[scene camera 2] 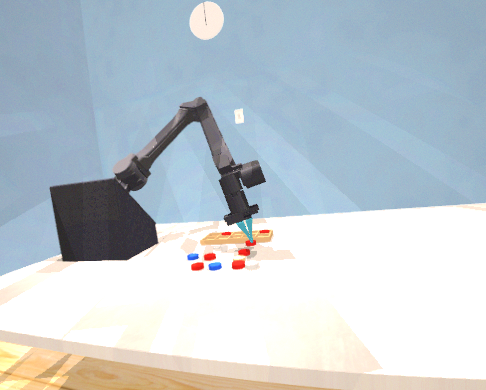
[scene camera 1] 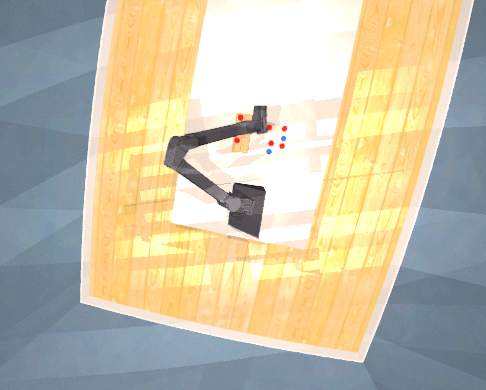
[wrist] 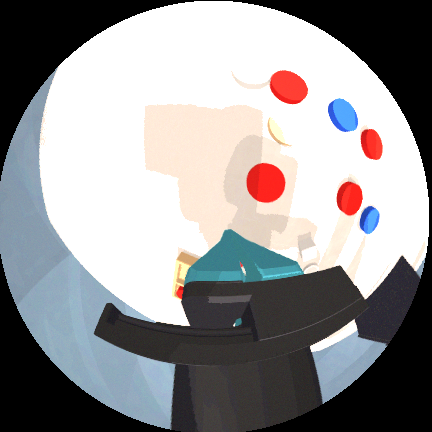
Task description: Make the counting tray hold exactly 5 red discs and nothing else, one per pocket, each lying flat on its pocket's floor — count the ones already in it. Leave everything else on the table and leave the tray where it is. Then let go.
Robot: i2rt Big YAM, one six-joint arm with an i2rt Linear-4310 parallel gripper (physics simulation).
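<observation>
The wooden counting tray (scene camera 1: pixel 241 146) (scene camera 2: pixel 214 240) (wrist: pixel 181 261) lies on the white table and holds two red discs (scene camera 1: pixel 240 117) (scene camera 1: pixel 237 140) (scene camera 2: pixel 226 233) (scene camera 2: pixel 265 231) in its pockets. My gripper (scene camera 2: pixel 248 239) (wrist: pixel 226 235) is shut, with its teal tips pressed together just off the tray's near edge. The tips point down onto a loose red disc (scene camera 2: pixel 251 244) (scene camera 1: pixel 269 127) that lies flat on the table; only a red sliver of it shows between the fingers in the wrist view. Nothing is held.
Loose red discs (scene camera 2: pixel 244 251) (scene camera 2: pixel 237 265) (scene camera 2: pixel 210 256) (wrist: pixel 266 182) (wrist: pixel 288 86) lie in front of the tray with two blue discs (scene camera 2: pixel 193 256) (scene camera 2: pixel 214 265) (wrist: pixel 342 114), a cream disc (wrist: pixel 278 130) and a white disc (scene camera 2: pixel 251 265). The arm's dark base (scene camera 2: pixel 94 217) stands at the left.
</observation>
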